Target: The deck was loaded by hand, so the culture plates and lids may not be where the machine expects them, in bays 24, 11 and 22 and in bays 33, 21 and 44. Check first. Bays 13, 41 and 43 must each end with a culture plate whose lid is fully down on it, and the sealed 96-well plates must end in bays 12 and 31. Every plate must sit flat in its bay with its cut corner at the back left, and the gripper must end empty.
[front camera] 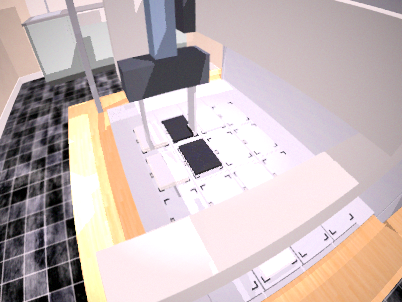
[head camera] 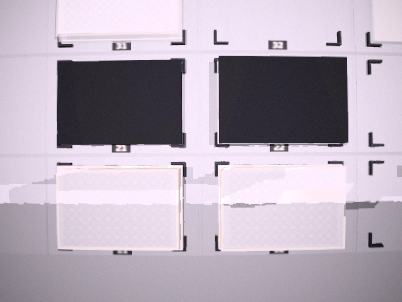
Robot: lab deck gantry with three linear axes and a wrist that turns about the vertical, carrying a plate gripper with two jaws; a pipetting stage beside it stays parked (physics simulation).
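Places are measured from the robot's base along level axes (x left, y back, z up), in metres.
Pixels of known places: gripper, fingertip midpoint: [front camera: 171, 137]; robot's base at its link origin: [front camera: 134, 130] [head camera: 62, 246].
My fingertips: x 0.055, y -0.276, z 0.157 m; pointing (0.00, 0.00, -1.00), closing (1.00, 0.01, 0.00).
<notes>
Ahead of a thing's pixels: the offset from my fingertips to its top centre. "spot": to the spot under its first point.
My gripper [front camera: 172, 142] hangs over the deck in the front view, its two jaws wide apart with nothing visible between them. A flat black piece {dx +0.095, dy +0.212, dz -0.149 m} [head camera: 120, 103] [front camera: 177, 128] lies in bay 21. A larger-looking black-topped piece {dx +0.095, dy +0.048, dz -0.140 m} [head camera: 283, 100] [front camera: 200, 156] lies in bay 22, with a thin pale edge below it. A pale plate {dx -0.012, dy +0.212, dz -0.142 m} [head camera: 119, 210] [front camera: 150, 138] with a faint well pattern lies in the bay below bay 21. A similar pale plate {dx -0.012, dy +0.048, dz -0.142 m} [head camera: 282, 210] [front camera: 167, 171] lies below bay 22. Another pale plate {spot: dx +0.178, dy +0.208, dz -0.142 m} [head camera: 120, 17] shows partly in bay 31. Cut corners are hard to tell.
Part of a pale piece {spot: dx +0.181, dy -0.069, dz -0.149 m} [head camera: 389, 20] shows at the upper right of the head view. A pale plate {dx +0.095, dy -0.280, dz -0.128 m} [front camera: 278, 264] lies in a bay at the front edge. A broad pale beam [front camera: 225, 220] crosses the front view and hides part of the deck.
</notes>
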